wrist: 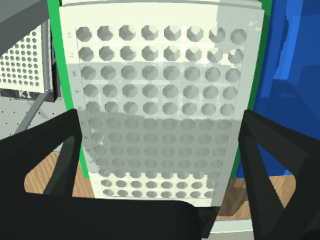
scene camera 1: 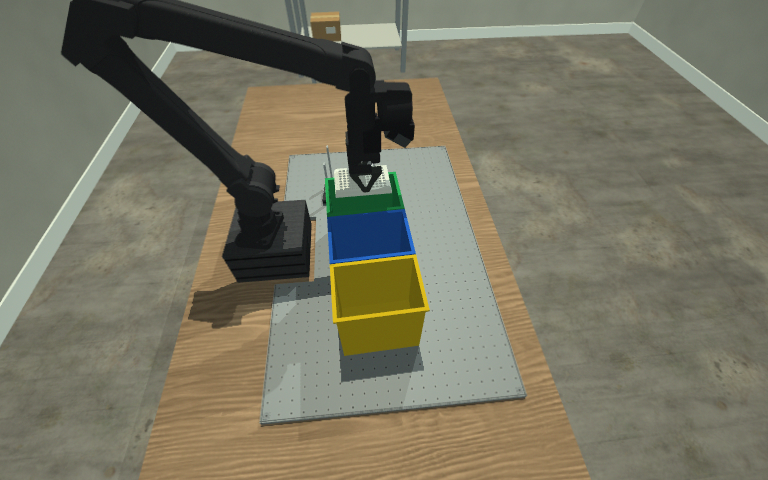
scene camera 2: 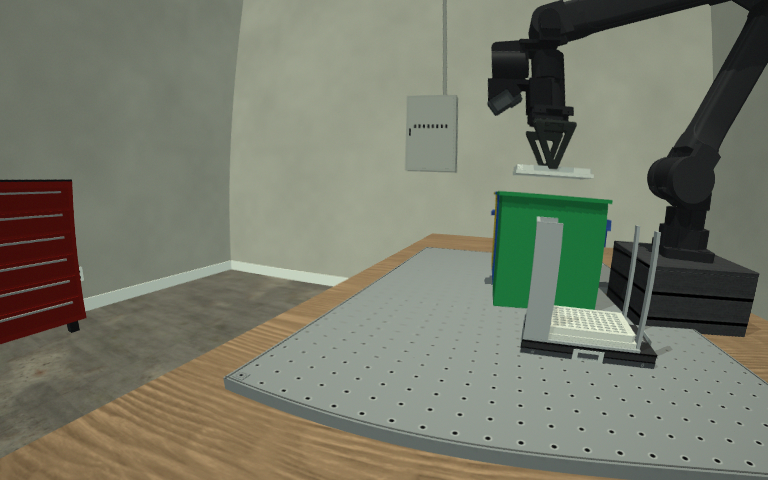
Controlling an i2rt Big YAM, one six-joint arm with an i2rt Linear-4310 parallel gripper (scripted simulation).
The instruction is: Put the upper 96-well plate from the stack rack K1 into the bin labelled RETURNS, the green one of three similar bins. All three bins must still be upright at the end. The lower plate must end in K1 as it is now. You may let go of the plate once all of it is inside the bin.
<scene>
The pictures show: the gripper and a green bin.
The gripper also shows in the wrist view and in scene camera 1.
</scene>
